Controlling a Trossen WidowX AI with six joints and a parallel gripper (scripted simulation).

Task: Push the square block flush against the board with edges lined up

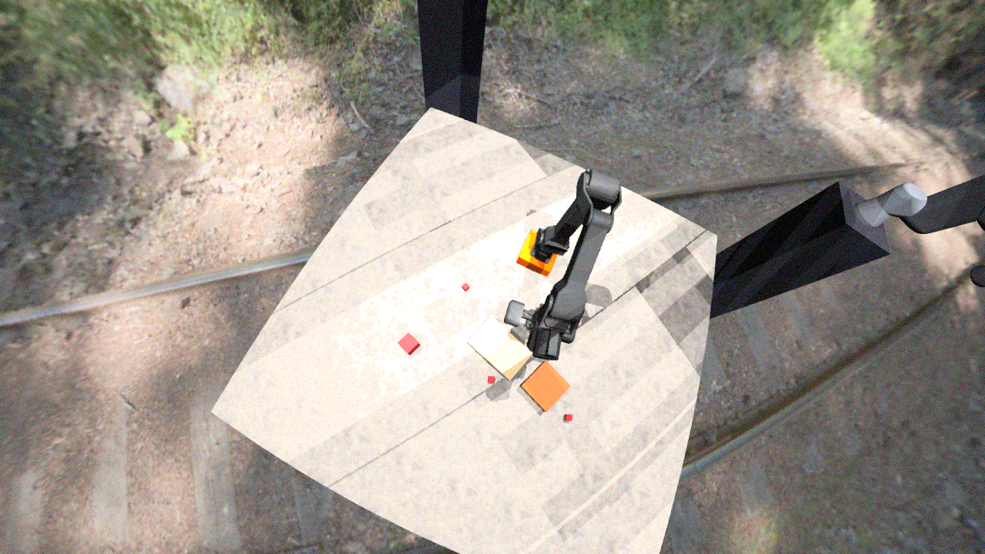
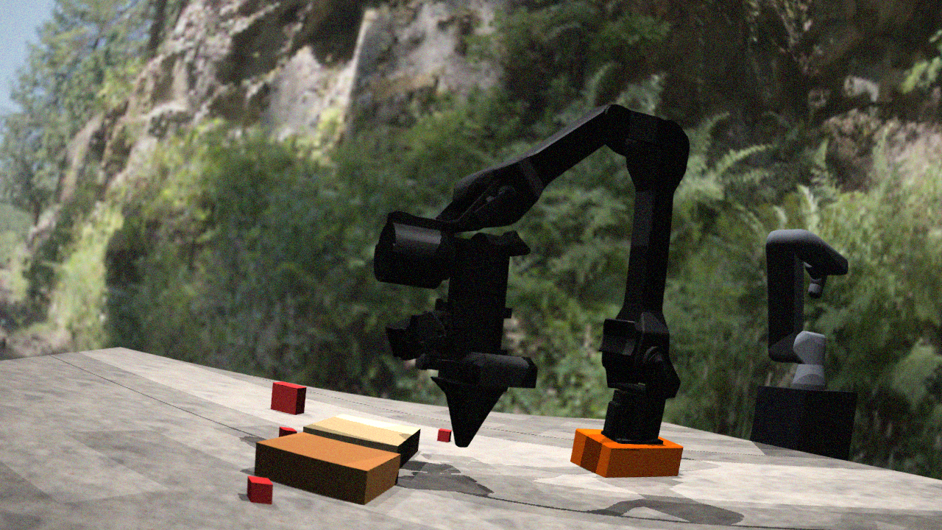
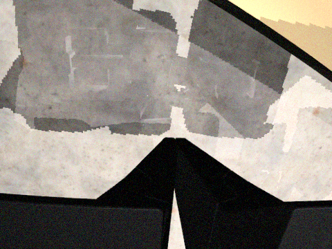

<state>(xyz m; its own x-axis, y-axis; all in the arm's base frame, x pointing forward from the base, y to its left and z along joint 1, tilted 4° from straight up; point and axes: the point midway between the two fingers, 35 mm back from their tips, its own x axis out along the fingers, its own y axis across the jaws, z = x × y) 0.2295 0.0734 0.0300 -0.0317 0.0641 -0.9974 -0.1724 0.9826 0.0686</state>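
Now: the board 10 cm ahead of my gripper tip, 6 cm to the right of it and 2 cm below it. Round my gripper tip: orange square block (13 cm ahead, 10 cm to the left, 2 cm below); red cube (28 cm to the right, 20 cm ahead, 1 cm below).
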